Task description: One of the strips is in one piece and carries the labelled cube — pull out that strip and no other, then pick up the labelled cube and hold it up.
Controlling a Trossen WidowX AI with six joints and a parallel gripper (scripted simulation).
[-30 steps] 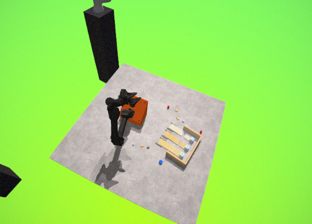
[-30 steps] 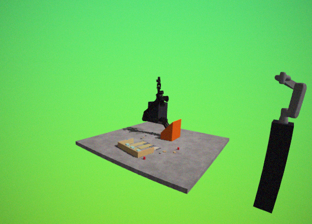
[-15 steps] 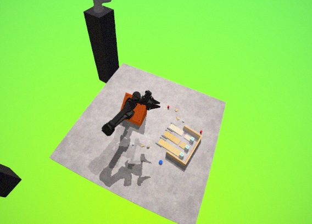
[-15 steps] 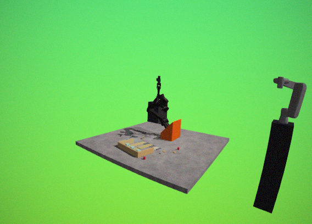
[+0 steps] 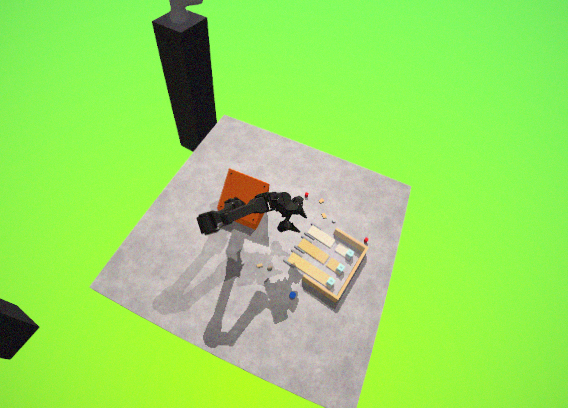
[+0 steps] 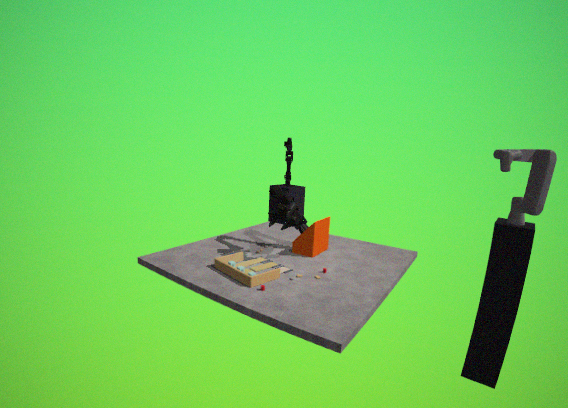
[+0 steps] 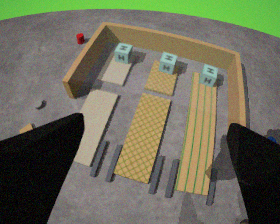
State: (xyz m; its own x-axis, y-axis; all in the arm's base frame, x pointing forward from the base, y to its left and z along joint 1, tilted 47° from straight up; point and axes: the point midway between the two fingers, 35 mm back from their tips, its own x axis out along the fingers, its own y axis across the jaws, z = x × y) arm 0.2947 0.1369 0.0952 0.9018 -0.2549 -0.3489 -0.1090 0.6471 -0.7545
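Right now my gripper tip is 9 cm short of the cross-hatched strip, 1 cm to the right of it and 21 cm above it. Also, from my gripper tip: blue piece 11 cm ahead, 24 cm to the right, 20 cm below.
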